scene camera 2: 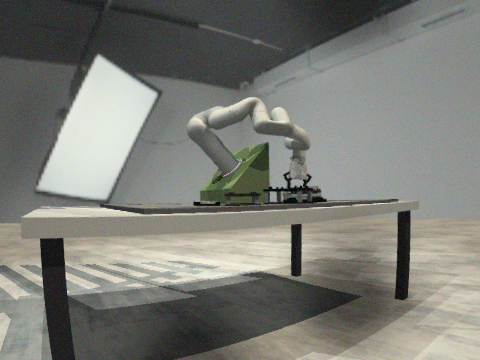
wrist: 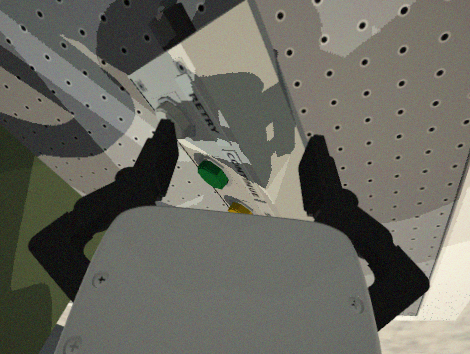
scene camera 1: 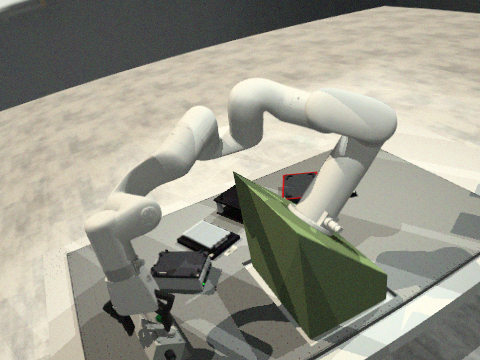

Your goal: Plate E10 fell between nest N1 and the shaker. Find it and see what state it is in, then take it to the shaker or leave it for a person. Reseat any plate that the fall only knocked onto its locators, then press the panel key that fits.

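Frame: origin at the arm's base, x ahead, y left, z up, level; centimetres.
Seen in the pictures: gripper, between the fingertips: (wrist: 240,143) (scene camera 1: 150,329); arm's base, origin of its link: (scene camera 2: 232,168) (scene camera 1: 309,221).
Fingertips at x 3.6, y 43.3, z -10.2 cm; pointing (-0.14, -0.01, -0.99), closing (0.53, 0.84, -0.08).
Note:
Pixels of each thing's top centre, then the offset from my fingertips to it. "*": a spot on its surface instead.
- key panel, centre of its top: (wrist: 251,207) (scene camera 1: 146,311) (scene camera 2: 300,186) dx +4.4, dy -1.1, dz +1.6 cm
- pale round key, centre of its top: (wrist: 169,128) dx -3.1, dy -3.3, dz +0.7 cm
- green key, centre of its top: (wrist: 211,182) dx +1.9, dy -3.3, dz +0.7 cm
- yellow key, centre of its top: (wrist: 241,222) dx +6.9, dy -3.3, dz +0.7 cm
- grey box with a dark top, a spot on its surface: (scene camera 1: 181,283) * dx +14.5, dy -13.2, dz -4.1 cm
- pale plate, centre of its top: (scene camera 1: 205,232) dx +29.9, dy -28.5, dz -3.7 cm
- black nest, a spot on its surface: (scene camera 1: 226,245) * dx +22.3, dy -31.1, dz -5.5 cm
- black knob, a spot on its surface: (wrist: 172,25) * dx -7.5, dy -0.6, dz -1.4 cm
My gripper (scene camera 1: 149,330) (scene camera 2: 298,186) (wrist: 240,143) is open and empty, with its fingers over the key panel (scene camera 1: 171,345) (wrist: 225,55). In the wrist view a pale round key (wrist: 174,114) beside the word RETRY is near the left fingertip. A green key (wrist: 212,174) beside CONTINUE lies between the fingers, and a yellow key (wrist: 240,208) is partly hidden by the gripper body. A grey box with a dark top (scene camera 1: 181,283), which looks like the shaker, has a green light. A pale plate (scene camera 1: 204,234) lies on a black nest (scene camera 1: 226,245). I cannot tell which plate is E10.
The green arm pedestal (scene camera 1: 310,280) (scene camera 2: 257,175) stands beside the nest. A black raised stand (scene camera 1: 227,202) is partly hidden behind it. A red-outlined dark area (scene camera 1: 298,185) lies behind the arm's base. A black knob (wrist: 172,25) is at the panel's end.

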